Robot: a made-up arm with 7 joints. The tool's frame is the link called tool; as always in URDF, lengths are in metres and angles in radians. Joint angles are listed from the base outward. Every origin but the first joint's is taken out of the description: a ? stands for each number. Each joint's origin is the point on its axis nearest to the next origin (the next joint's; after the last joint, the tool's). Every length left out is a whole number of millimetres.
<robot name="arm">
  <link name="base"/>
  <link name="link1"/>
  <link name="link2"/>
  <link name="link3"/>
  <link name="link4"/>
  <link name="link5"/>
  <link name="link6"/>
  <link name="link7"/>
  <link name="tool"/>
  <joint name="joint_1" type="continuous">
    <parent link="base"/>
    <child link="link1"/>
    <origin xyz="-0.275 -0.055 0.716" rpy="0 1.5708 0"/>
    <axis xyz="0 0 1"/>
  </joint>
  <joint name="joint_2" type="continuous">
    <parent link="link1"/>
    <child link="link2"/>
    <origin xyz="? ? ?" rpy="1.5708 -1.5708 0"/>
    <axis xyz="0 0 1"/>
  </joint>
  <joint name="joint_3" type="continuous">
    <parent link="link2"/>
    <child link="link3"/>
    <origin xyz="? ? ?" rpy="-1.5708 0 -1.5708"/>
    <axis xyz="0 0 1"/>
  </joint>
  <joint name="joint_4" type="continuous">
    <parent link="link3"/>
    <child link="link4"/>
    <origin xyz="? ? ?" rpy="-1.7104 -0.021 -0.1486"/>
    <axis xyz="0 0 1"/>
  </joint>
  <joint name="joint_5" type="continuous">
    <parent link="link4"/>
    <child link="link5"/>
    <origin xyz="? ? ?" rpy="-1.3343 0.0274 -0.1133"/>
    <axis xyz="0 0 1"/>
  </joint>
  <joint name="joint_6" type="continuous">
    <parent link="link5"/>
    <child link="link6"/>
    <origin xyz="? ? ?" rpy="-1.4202 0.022 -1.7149"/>
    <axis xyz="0 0 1"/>
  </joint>
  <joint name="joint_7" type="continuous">
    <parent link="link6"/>
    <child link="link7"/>
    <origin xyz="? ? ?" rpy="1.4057 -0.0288 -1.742"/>
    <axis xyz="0 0 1"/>
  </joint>
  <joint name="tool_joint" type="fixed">
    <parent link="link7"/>
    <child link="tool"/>
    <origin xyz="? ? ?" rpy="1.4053 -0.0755 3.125"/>
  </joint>
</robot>
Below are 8 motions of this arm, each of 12 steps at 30 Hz.
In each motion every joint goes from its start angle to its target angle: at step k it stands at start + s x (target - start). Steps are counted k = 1, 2, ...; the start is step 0. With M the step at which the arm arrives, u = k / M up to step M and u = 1 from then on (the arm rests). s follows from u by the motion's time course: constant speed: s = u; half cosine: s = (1 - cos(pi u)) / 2; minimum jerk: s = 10 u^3 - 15 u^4 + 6 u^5.
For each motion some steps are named. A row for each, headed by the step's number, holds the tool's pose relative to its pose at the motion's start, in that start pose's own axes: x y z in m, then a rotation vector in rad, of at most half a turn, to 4 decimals.
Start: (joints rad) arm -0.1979 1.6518 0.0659 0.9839 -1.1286 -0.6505 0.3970
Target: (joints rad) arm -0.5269 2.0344 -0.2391 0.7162 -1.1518 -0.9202 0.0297
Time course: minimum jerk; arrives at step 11
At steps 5, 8, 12:
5: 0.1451 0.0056 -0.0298 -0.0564 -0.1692 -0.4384
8: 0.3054 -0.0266 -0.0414 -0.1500 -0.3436 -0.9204
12: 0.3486 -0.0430 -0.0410 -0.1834 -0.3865 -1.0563

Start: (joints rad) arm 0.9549 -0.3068 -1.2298 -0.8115 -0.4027 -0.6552 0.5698
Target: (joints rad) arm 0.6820 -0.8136 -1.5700 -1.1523 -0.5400 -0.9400 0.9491
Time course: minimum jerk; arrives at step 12
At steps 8, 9, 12:
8: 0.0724 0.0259 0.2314 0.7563 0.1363 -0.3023
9: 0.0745 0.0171 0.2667 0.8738 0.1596 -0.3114
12: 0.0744 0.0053 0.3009 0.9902 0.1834 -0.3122

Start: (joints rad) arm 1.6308 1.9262 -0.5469 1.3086 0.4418 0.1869 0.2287
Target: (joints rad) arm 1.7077 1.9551 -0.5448 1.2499 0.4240 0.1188 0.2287
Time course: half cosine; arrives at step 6
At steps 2, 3, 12:
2: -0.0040 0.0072 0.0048 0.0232 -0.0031 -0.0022
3: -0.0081 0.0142 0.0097 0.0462 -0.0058 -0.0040
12: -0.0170 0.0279 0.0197 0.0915 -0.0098 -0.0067

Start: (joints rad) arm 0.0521 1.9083 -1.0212 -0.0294 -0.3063 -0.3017 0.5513
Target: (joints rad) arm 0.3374 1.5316 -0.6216 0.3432 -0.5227 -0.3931 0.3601
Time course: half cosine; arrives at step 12
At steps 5, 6, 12:
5: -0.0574 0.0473 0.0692 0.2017 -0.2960 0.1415
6: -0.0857 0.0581 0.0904 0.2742 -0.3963 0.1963
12: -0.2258 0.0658 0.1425 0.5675 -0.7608 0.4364

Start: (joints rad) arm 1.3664 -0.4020 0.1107 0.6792 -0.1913 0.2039 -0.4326
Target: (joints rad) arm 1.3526 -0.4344 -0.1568 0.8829 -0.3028 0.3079 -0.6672
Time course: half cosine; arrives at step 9
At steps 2, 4, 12:
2: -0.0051 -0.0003 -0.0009 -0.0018 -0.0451 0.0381
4: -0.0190 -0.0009 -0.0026 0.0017 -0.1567 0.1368
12: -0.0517 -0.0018 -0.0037 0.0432 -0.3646 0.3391

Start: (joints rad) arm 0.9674 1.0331 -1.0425 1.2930 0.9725 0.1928 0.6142
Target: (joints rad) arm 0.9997 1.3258 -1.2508 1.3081 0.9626 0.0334 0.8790
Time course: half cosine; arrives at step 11
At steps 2, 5, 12:
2: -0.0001 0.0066 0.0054 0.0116 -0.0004 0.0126
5: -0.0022 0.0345 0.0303 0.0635 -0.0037 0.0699
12: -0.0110 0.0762 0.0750 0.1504 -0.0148 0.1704

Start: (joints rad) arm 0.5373 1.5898 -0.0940 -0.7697 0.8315 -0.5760 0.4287
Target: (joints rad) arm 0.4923 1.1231 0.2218 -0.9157 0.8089 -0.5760 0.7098
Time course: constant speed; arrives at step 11
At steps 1, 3, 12:
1: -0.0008 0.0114 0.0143 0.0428 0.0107 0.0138
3: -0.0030 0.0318 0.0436 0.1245 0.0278 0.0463
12: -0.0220 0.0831 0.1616 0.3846 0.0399 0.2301

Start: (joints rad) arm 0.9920 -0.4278 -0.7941 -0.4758 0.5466 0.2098 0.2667
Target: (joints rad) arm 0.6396 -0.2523 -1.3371 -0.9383 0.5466 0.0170 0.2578
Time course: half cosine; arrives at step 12
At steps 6, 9, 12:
6: -0.0781 -0.0891 -0.0889 -0.2688 0.3355 -0.2158
9: -0.1484 -0.1573 -0.1101 -0.4476 0.5488 -0.4294
12: -0.1793 -0.1827 -0.1092 -0.5183 0.6292 -0.5316

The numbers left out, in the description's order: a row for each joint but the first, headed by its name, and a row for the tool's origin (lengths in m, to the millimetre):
joint_2: 0.078 -0.082 0
joint_3: 0.044 -0.081 0
joint_4: -0.095 0.048 0
joint_5: 0.119 -0.209 0
joint_6: -0.225 0.431 0
joint_7: 0.046 -0.003 0
tool: 0.045 -0.007 0

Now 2 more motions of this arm.
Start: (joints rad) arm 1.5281 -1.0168 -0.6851 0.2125 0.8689 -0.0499 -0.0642
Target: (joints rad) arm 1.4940 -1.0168 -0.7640 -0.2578 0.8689 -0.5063 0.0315
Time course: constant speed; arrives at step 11
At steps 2, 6, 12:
2: -0.0314 0.0061 0.0004 0.0006 0.0747 -0.0228
6: -0.0942 0.0126 0.0070 -0.0128 0.2262 -0.0707
12: -0.1705 0.0108 0.0258 -0.0573 0.4151 -0.1353

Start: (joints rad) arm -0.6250 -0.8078 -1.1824 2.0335 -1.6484 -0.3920 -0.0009
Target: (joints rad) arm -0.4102 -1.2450 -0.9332 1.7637 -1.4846 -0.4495 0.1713
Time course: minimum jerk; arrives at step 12
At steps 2, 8, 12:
2: 0.0109 -0.0019 -0.0107 -0.0160 -0.0148 -0.0132
8: 0.2594 -0.1052 -0.1571 -0.3188 -0.3301 -0.2996
12: 0.3263 -0.1493 -0.1689 -0.3906 -0.4179 -0.3781

